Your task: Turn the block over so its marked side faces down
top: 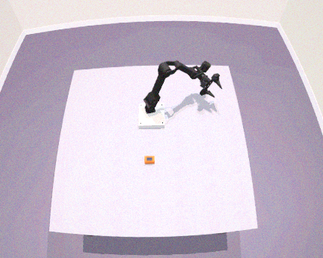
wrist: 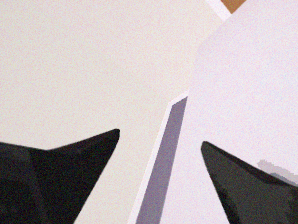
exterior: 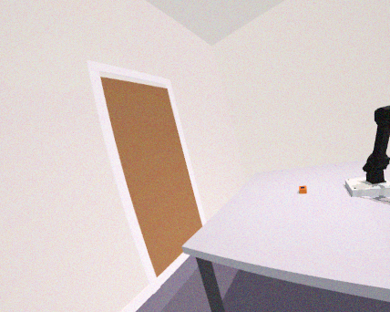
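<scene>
Right now the orange block is 530 mm to the right of my gripper tip, 290 mm ahead of it and 160 mm below it.
</scene>
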